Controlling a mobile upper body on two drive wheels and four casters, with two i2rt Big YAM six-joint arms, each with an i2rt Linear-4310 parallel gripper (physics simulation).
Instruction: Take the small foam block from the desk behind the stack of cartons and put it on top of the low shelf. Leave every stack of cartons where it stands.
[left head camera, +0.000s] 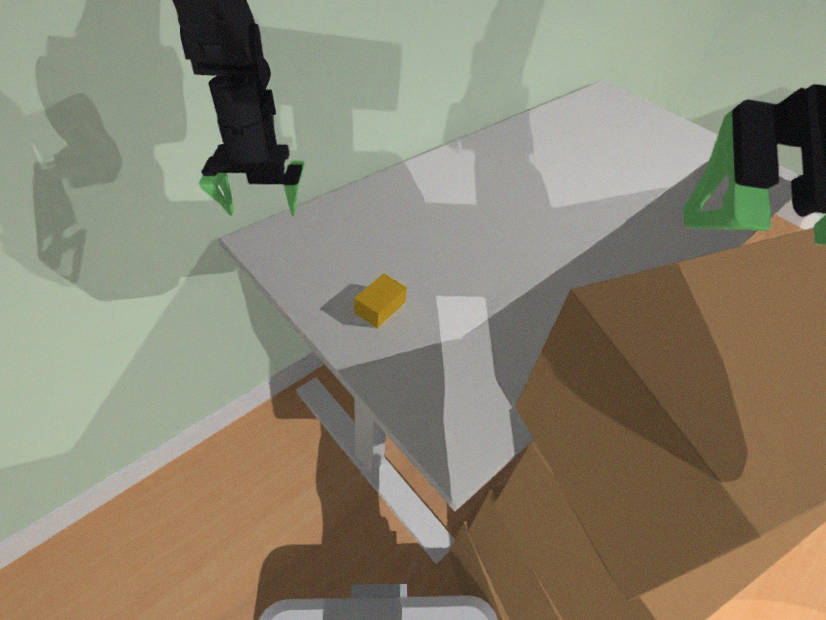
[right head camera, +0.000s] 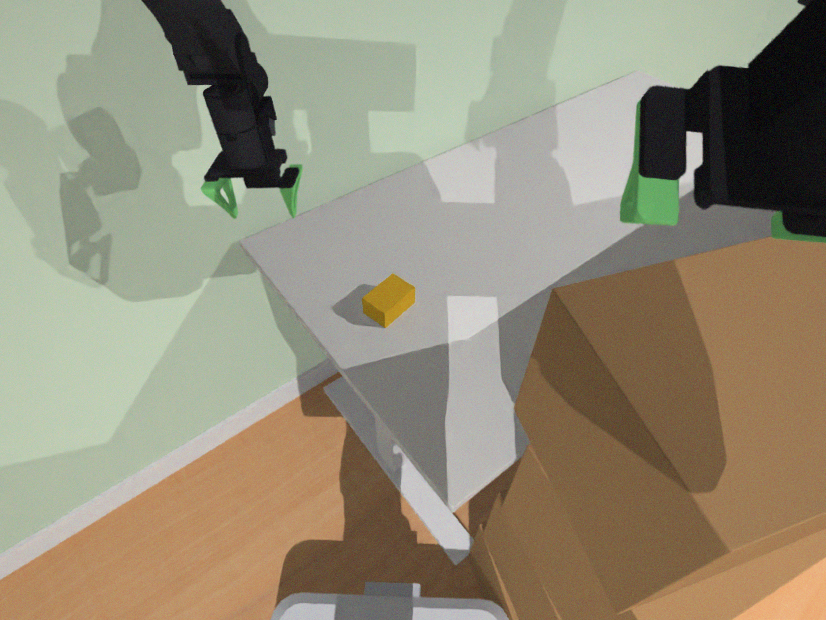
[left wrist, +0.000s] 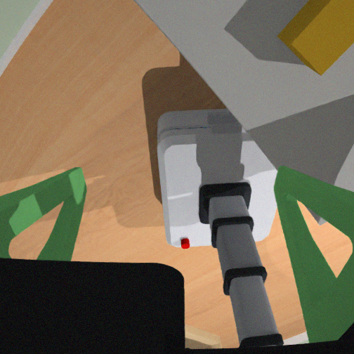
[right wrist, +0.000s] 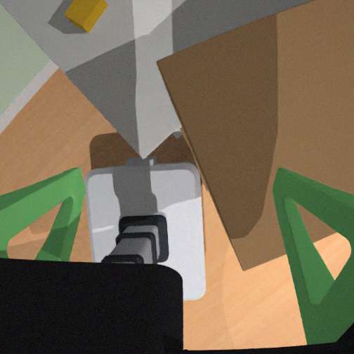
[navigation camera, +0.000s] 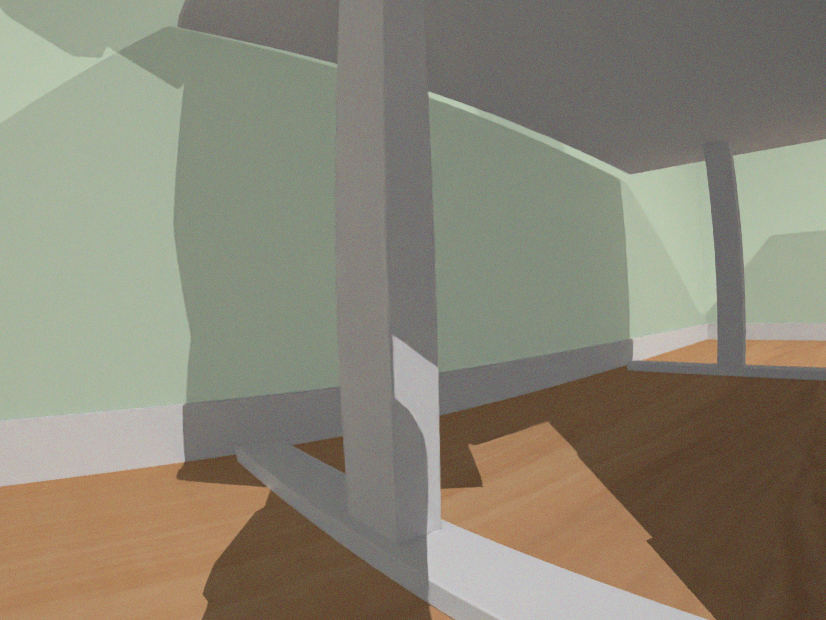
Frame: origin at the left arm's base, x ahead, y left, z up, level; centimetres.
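Seen in the pictures: left gripper, fingertip midpoint: (left head camera: 262, 213) (right head camera: 265, 216); right gripper, fingertip midpoint: (left head camera: 751, 226) (right head camera: 698, 220).
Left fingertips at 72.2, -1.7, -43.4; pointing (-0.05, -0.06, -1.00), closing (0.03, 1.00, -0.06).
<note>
Pixels of each thing's top centre, then the offset from my left fingertips to it, as dx, dy, dz. "spot": a spot on its surface instead. Level surfaces: height alone.
- small yellow foam block, middle of its top: (left head camera: 380, 292) (right head camera: 388, 292) +3.3, -19.1, -21.0
- grey desk, its level: dz -25.5
- desk's leg, surface spot: (navigation camera: 373, 266) spot: -1.5, -17.4, -71.7
- Wooden floor, its level: dz -97.6
The small yellow foam block (left head camera: 380, 300) (right head camera: 388, 300) (left wrist: 322, 37) (right wrist: 86, 14) lies on the grey desk (left head camera: 373, 220) (right head camera: 393, 226) (left wrist: 225, 65) (right wrist: 105, 75), near its left edge. My left gripper (left head camera: 262, 213) (right head camera: 264, 215) (left wrist: 179, 177) is open and empty, up and to the left of the block in the head views, over the desk's far left corner. My right gripper (right wrist: 178, 178) is open and empty, at the right of the head views, near the cartons. The stack of cartons (left head camera: 667, 400) (right head camera: 640, 400) (right wrist: 240, 125) stands at the desk's right front. The low shelf does not show.
A green wall (left head camera: 100, 333) (navigation camera: 253, 233) runs behind the desk. The desk's leg (navigation camera: 373, 266) and foot bar (left head camera: 406, 500) (navigation camera: 500, 567) stand close in front of my white base (left wrist: 180, 165) (right wrist: 175, 220). Wooden floor (left head camera: 233, 480) lies at the left.
</note>
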